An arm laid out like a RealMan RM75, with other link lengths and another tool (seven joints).
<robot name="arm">
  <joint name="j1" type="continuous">
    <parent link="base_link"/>
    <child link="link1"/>
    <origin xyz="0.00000 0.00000 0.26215"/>
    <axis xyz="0 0 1"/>
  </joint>
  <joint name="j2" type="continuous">
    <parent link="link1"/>
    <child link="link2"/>
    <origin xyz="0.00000 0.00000 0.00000"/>
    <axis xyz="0 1 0"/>
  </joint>
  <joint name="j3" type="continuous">
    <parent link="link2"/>
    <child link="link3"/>
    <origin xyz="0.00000 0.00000 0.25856"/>
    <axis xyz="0 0 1"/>
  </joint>
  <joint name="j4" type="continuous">
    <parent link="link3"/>
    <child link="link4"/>
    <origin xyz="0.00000 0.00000 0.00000"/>
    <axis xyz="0 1 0"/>
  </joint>
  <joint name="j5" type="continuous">
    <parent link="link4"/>
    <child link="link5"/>
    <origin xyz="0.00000 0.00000 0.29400"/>
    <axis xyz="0 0 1"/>
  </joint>
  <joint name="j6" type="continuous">
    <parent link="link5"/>
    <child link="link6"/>
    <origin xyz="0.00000 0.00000 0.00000"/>
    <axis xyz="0 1 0"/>
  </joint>
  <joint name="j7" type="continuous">
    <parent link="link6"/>
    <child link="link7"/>
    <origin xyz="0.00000 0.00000 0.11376"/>
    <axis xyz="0 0 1"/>
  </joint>
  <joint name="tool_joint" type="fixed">
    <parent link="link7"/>
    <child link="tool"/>
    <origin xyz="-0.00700 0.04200 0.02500" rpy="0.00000 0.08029 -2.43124"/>
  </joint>
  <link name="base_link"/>
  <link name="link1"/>
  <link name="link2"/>
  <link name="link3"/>
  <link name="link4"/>
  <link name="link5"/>
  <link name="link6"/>
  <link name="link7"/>
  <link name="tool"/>
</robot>
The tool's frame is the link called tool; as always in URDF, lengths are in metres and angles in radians. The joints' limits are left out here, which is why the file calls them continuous.
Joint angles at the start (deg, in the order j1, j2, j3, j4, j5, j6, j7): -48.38 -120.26 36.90 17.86 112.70 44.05 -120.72
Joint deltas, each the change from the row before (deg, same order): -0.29 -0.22 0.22 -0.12 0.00 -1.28 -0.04; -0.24 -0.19 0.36 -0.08 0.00 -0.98 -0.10; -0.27 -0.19 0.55 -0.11 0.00 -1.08 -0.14; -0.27 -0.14 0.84 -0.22 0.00 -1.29 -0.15; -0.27 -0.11 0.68 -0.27 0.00 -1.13 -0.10; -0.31 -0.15 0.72 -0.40 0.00 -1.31 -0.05; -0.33 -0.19 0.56 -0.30 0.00 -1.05 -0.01; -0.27 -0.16 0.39 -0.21 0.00 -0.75 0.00; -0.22 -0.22 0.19 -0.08 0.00 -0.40 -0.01; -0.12 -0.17 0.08 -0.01 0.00 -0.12 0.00; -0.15 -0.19 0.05 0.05 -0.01 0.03 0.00; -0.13 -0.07 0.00 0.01 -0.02 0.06 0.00; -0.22 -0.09 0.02 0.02 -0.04 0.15 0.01
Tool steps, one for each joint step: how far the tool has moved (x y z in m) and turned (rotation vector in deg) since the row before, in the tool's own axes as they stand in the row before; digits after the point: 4 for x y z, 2 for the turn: -0.0005 -0.0007 0.0031 -0.80 0.29 0.10; -0.0005 -0.0012 0.0027 -0.53 0.30 0.18; -0.0004 -0.0016 0.0030 -0.54 0.41 0.30; 0.0003 -0.0016 0.0033 -0.66 0.63 0.48; 0.0003 -0.0015 0.0029 -0.56 0.54 0.40; 0.0009 -0.0021 0.0035 -0.61 0.65 0.43; 0.0001 -0.0026 0.0031 -0.42 0.46 0.42; -0.0002 -0.0022 0.0023 -0.28 0.30 0.33; -0.0007 -0.0026 0.0018 -0.02 0.10 0.18; -0.0005 -0.0020 0.0010 0.11 0.01 0.09; -0.0011 -0.0024 0.0009 0.24 -0.08 0.11; -0.0011 -0.0012 0.0004 0.16 -0.09 0.07; -0.0019 -0.0019 0.0006 0.30 -0.16 0.16
